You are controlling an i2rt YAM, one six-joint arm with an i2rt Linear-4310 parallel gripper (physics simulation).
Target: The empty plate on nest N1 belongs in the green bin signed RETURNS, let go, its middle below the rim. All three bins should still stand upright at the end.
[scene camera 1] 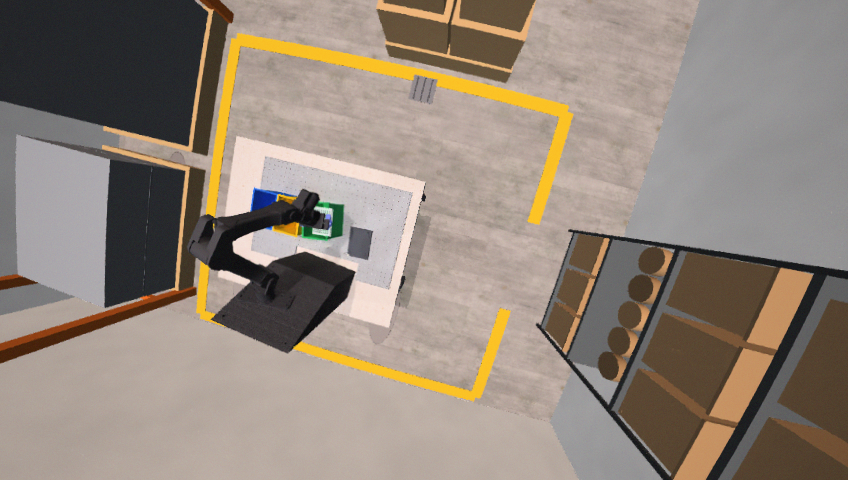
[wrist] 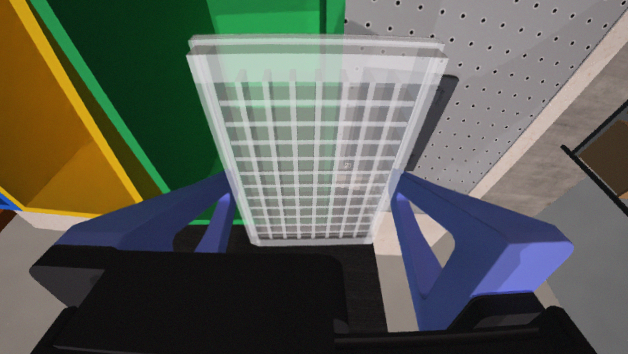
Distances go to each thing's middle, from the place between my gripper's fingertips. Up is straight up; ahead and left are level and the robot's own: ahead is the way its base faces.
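Labels:
Green bin (wrist: pixel 135 66): 110 mm below my hand, 50 mm to the left of it, 10 mm ahead of it. Gridded plate (wrist: pixel 314 130): 10 mm ahead of my hand. Yellow bin (wrist: pixel 70 159): 190 mm to the left of my hand, 110 mm below it, 40 mm ahead of it. Dark nest (wrist: pixel 434 114): 200 mm below my hand, 120 mm behind it, 100 mm to the right of it.

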